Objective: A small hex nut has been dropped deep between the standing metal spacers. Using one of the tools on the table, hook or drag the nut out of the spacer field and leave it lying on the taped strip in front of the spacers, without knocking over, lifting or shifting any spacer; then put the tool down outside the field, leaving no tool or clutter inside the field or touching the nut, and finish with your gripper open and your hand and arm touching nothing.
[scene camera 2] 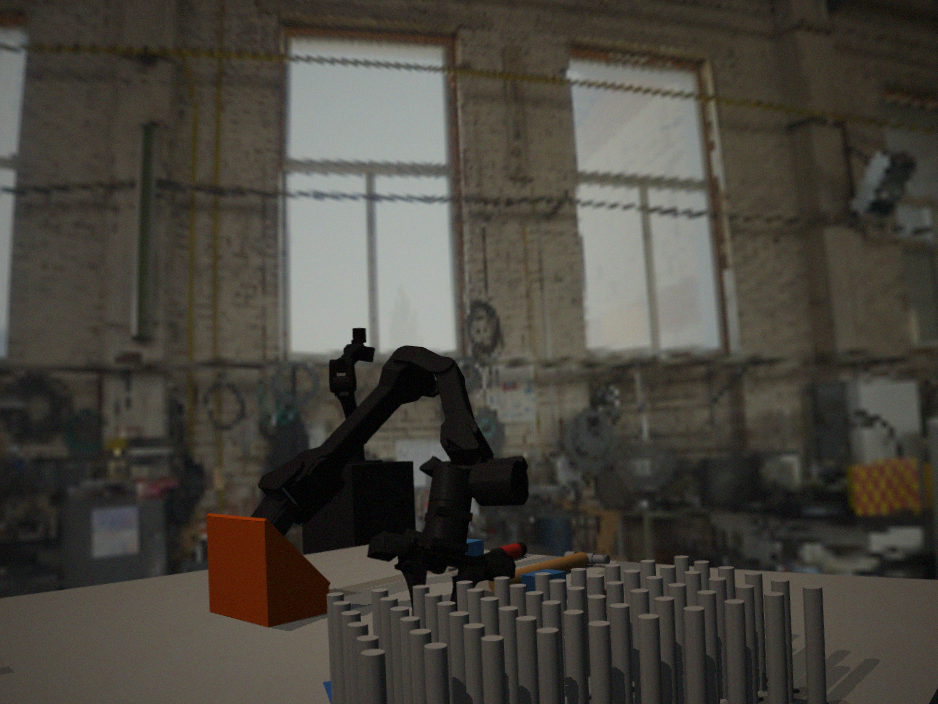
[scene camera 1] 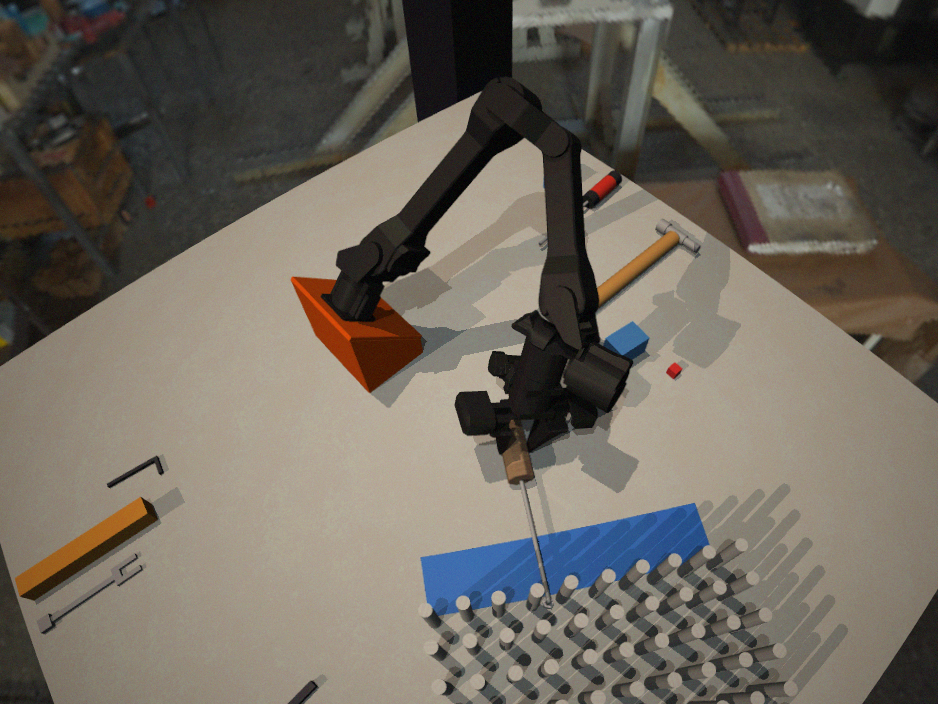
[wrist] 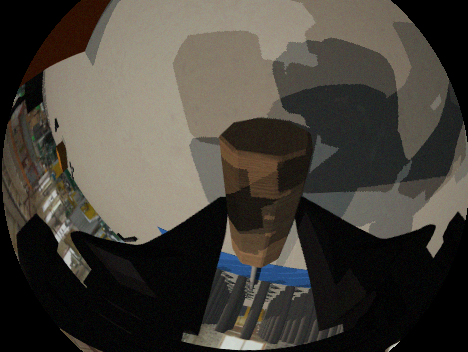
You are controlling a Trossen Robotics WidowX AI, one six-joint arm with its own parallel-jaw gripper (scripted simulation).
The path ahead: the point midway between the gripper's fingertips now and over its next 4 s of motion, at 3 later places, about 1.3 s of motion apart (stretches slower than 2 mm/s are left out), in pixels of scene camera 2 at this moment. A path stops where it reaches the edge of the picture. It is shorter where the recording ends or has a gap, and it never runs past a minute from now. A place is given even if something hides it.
The gripper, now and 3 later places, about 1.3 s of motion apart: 433, 625; 428, 619; 420, 569; 397, 499
